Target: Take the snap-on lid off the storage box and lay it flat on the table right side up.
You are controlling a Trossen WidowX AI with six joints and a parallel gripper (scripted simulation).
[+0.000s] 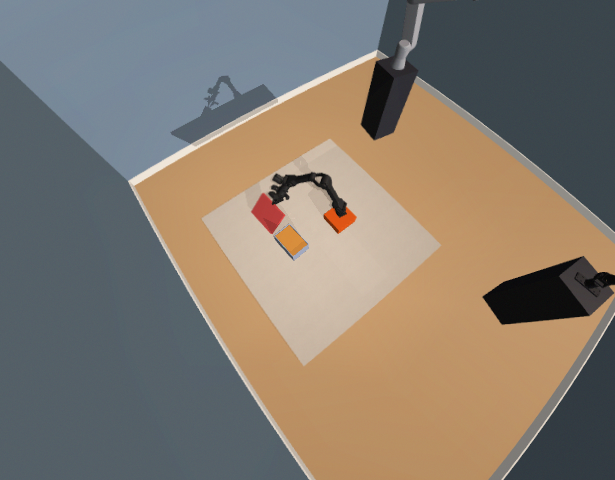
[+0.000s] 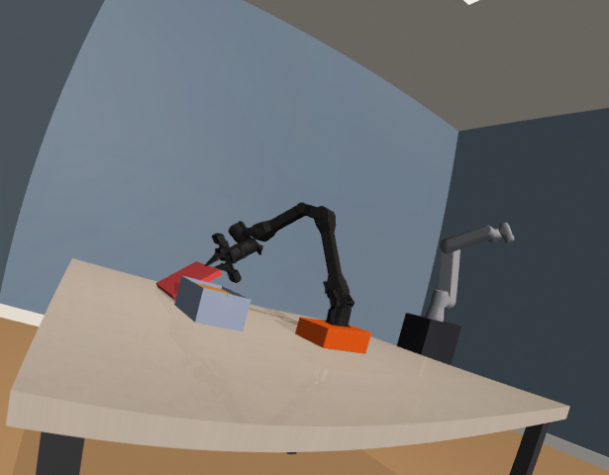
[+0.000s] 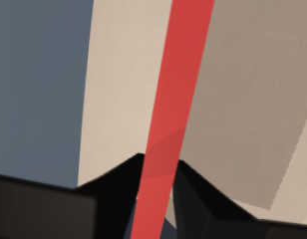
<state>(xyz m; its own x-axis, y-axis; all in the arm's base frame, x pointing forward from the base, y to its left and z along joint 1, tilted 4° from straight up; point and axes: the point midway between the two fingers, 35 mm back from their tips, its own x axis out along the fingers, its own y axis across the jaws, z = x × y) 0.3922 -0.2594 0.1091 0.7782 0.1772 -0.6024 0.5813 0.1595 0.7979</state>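
My gripper tip is 60 mm short of the red lid, 20 mm to the right of it and 50 mm above it. The rest, counted from my gripper tip: grey-blue storage box 290 mm to the left, 80 mm below.
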